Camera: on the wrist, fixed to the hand. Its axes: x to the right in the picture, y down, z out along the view.
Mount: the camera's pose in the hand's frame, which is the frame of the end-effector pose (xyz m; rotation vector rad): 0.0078 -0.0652 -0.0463 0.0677 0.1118 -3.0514
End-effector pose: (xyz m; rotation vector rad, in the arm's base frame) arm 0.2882 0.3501 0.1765 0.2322 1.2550 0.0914
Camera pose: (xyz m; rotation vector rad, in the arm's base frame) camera 0.2429 0.2939 0.1412 -1.7122 0.4983 -2.4546
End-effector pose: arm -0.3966 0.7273 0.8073 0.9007 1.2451 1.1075
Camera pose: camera -0.4333 0.7159 0.7367 -1.2739 1.0787 -1.3714
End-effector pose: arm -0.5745 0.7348 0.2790 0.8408 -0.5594 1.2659
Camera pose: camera -0.5132 0.7716 0.2422 0.6053 0.9337 -1.4964
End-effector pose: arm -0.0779 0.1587 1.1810 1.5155 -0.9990 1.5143
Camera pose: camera -0.0372 0.2274 1.1901 0.9306 1.3903 -0.7440
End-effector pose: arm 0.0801 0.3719 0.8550 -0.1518 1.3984 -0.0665
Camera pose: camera 0.0387 0.3033 0.8493 1.9451 0.0446 2.4175
